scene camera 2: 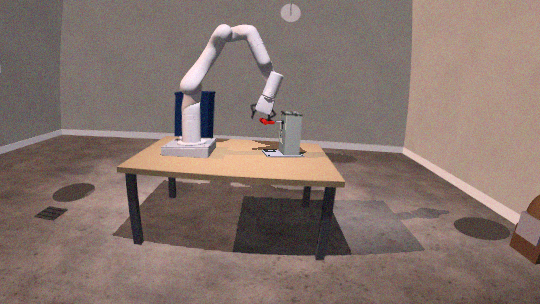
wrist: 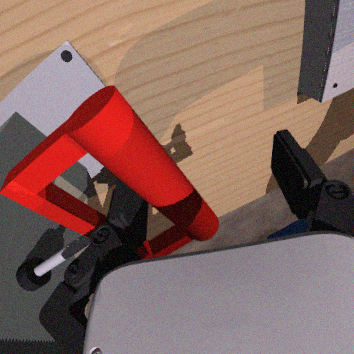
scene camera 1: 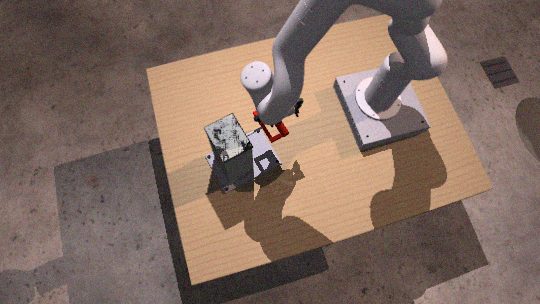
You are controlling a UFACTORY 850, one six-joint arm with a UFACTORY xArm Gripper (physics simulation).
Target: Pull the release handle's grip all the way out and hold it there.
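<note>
The release handle is a red open frame with a thick round grip (scene camera 1: 283, 129) (scene camera 2: 267, 121) (wrist: 145, 155). A thin pale rod (wrist: 50, 263) joins it to a hole in the face of a grey-green upright box (scene camera 1: 227, 137) (scene camera 2: 292, 135) (wrist: 20, 310). A stretch of rod shows between frame and box. My gripper (scene camera 1: 278, 114) (scene camera 2: 262, 116) (wrist: 203, 164) is open. In the wrist view one finger reaches into the frame, behind the grip; the other stands well apart on the grip's outer side. The grip lies between them, unclamped. Whether the inner finger touches it is hard to tell.
The box stands on a pale base plate (scene camera 1: 261, 141) (wrist: 55, 82) with dark bolts, on the wooden table (scene camera 1: 200, 80) (scene camera 2: 230, 167). The robot's grey base block (scene camera 1: 367, 142) (scene camera 2: 187, 149) (wrist: 345, 55) sits at the table's other end. A dark blue object (scene camera 2: 208, 115) stands behind the arm.
</note>
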